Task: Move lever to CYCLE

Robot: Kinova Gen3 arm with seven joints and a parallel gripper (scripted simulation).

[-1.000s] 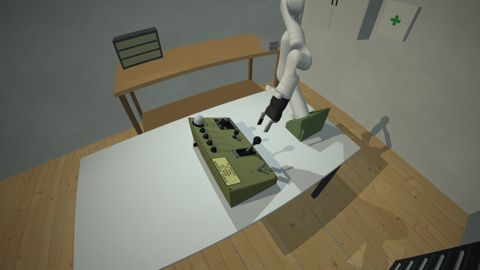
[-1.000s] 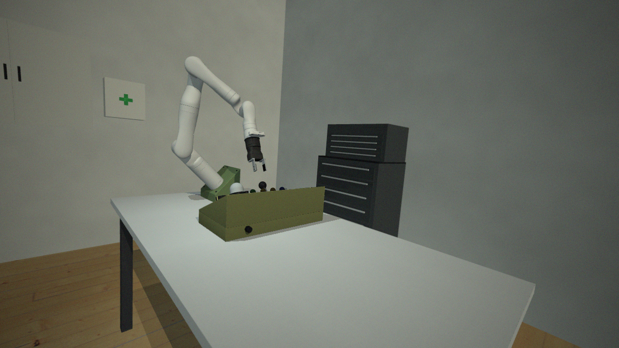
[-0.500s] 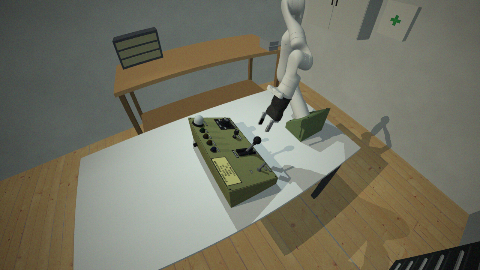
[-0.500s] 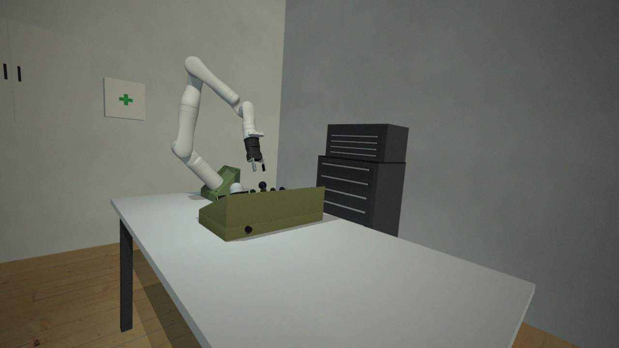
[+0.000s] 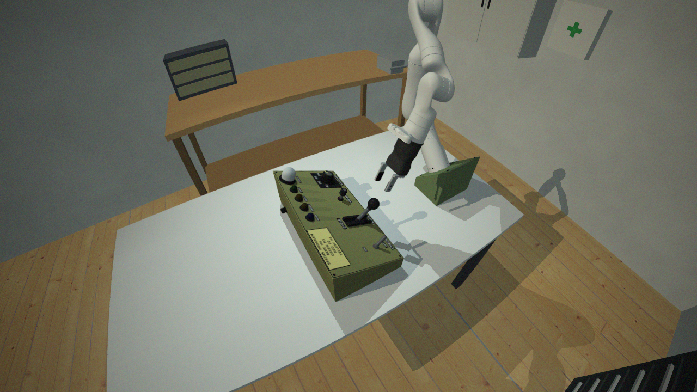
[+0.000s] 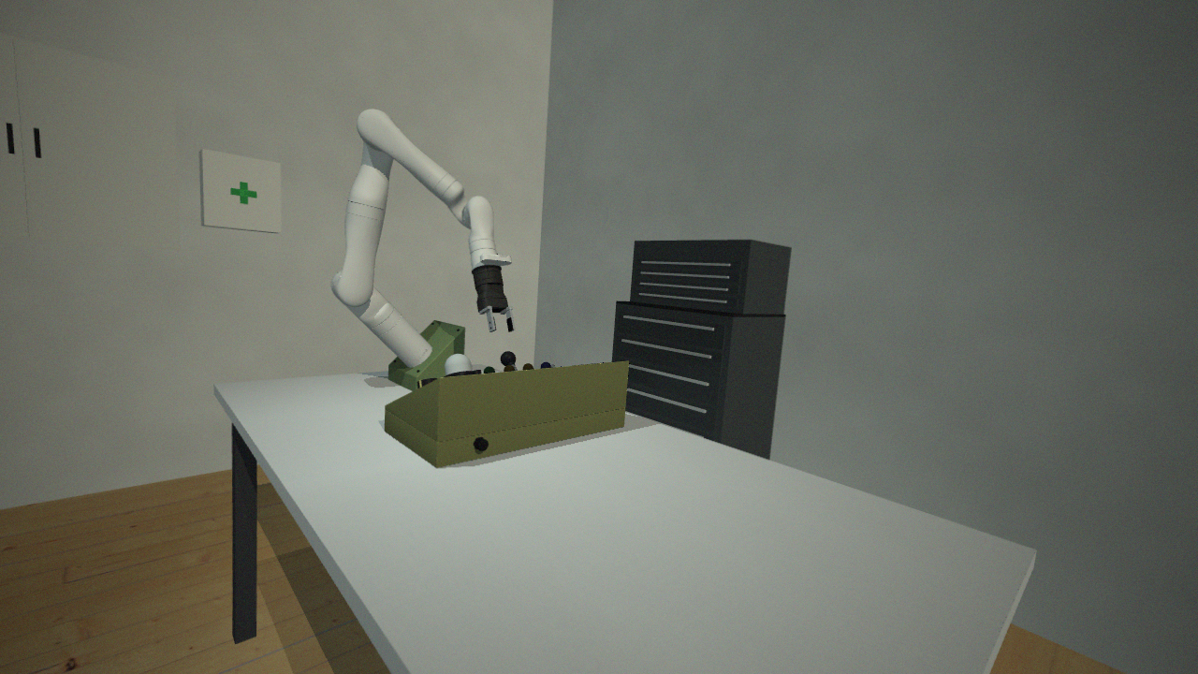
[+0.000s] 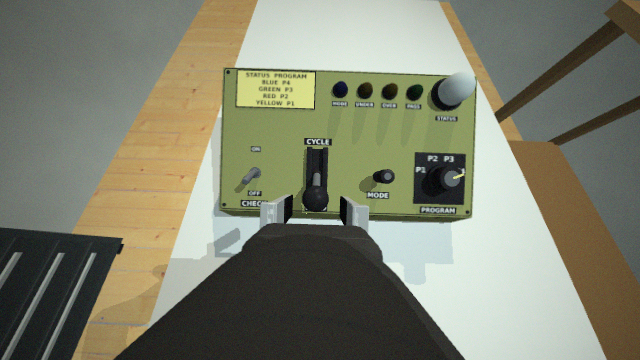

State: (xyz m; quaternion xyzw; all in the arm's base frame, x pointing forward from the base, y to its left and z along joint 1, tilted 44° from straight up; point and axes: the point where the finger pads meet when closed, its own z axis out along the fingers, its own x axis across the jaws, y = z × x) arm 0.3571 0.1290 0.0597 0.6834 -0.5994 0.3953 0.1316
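The lever is 7 cm ahead of my hand and 11 cm below it. The rest, counted from my hand: check toggle (9 cm ahead, 12 cm to the left, 13 cm below); olive console (12 cm ahead, 7 cm to the right, 14 cm below); mode button (9 cm ahead, 12 cm to the right, 12 cm below).
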